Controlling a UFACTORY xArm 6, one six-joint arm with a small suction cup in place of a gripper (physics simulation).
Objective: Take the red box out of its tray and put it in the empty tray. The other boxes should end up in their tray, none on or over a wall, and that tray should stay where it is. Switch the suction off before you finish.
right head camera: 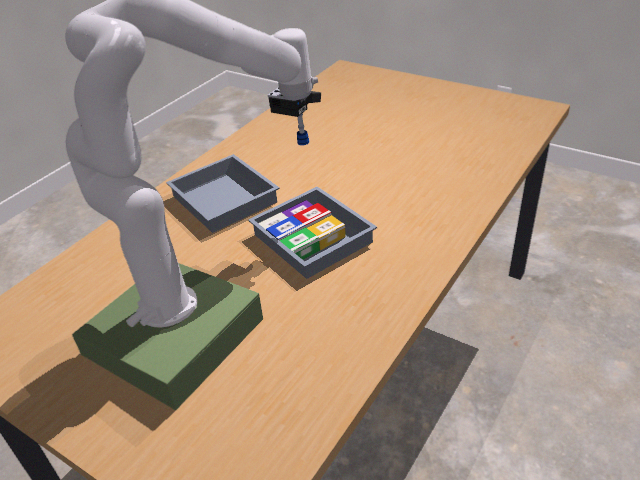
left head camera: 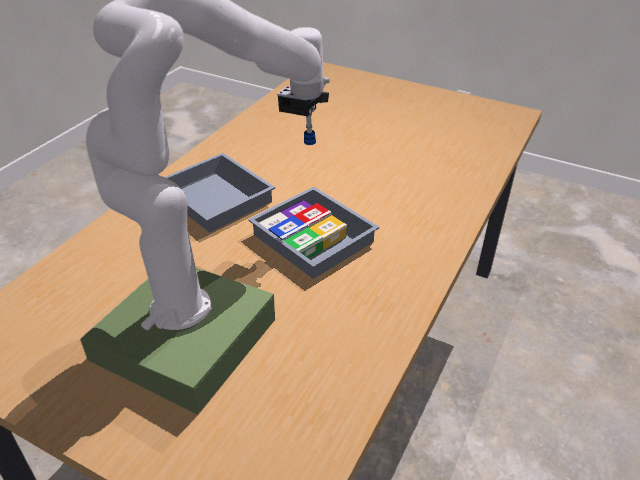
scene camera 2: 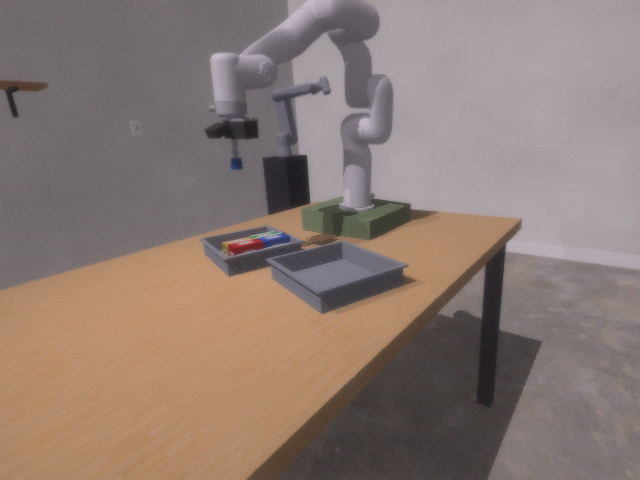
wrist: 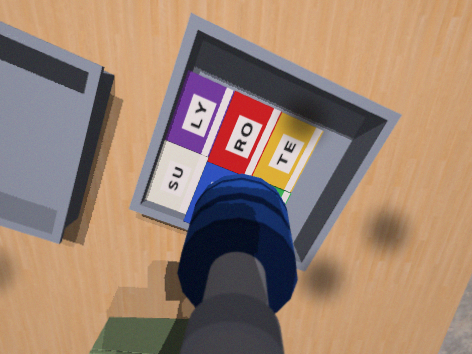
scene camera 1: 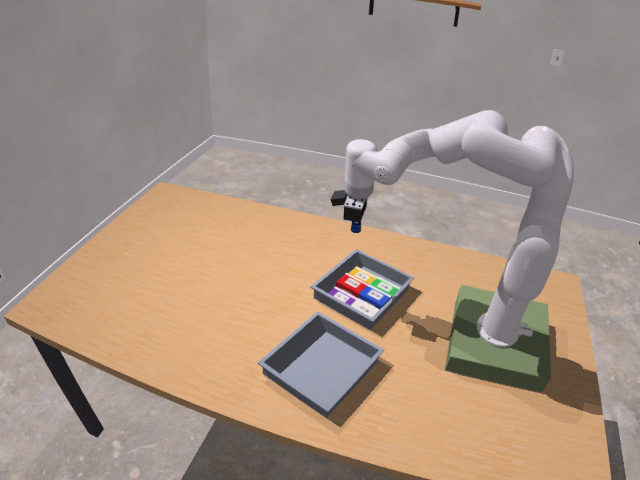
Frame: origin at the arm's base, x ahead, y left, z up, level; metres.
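Where they show: end effector, tool point: [right head camera: 303,142] [left head camera: 310,142] [scene camera 2: 237,168] [wrist: 240,218] [scene camera 1: 355,229]; arm's base, origin of the base link: [right head camera: 168,306] [left head camera: 180,308] [scene camera 2: 356,207] [scene camera 1: 497,329].
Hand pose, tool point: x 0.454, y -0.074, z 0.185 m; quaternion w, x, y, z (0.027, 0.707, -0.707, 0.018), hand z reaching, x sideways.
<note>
Each offset is from my tool point to the top centre of the thing. Level surfaces: height alone.
My suction cup [left head camera: 309,138] [right head camera: 302,138] [scene camera 1: 355,227] [scene camera 2: 236,163] [wrist: 237,225] hangs high above the table, with nothing on it. The red box @(0.006 m back, 0.011 m right, 0.203 m down) [left head camera: 312,212] [right head camera: 311,212] [scene camera 1: 353,283] [scene camera 2: 245,246] [wrist: 243,136], marked RO, lies in the filled tray @(0.038 m back, 0.029 m right, 0.206 m down) [left head camera: 343,255] [right head camera: 341,255] [scene camera 2: 242,263] [wrist: 295,71]. It sits between the purple box @(0.014 m ahead, 0.041 m left, 0.222 m down) [wrist: 200,112] and the yellow box @(0.026 m back, 0.063 m right, 0.213 m down) [wrist: 287,150]. The white box @(0.064 m back, 0.071 m left, 0.222 m down) [wrist: 175,177], blue box @(0.084 m back, 0.019 m left, 0.203 m down) [left head camera: 287,227] and green box @(0.104 m back, 0.033 m right, 0.209 m down) [left head camera: 303,239] form the other row. In the wrist view the cup partly hides blue and green. The empty tray @(0.000 m ahead, 0.291 m left, 0.206 m down) [left head camera: 214,195] [scene camera 1: 330,369] [scene camera 2: 336,273] [wrist: 30,130] stands beside.
The green base block [left head camera: 232,330] [right head camera: 217,330] [scene camera 1: 491,361] [scene camera 2: 351,222] carries the arm at one end of the table @(0.256 m down) [left head camera: 413,155]. A narrow gap separates the two trays. A second, grey arm [scene camera 2: 285,121] stands on a dark pedestal [scene camera 2: 286,183] behind the table.
</note>
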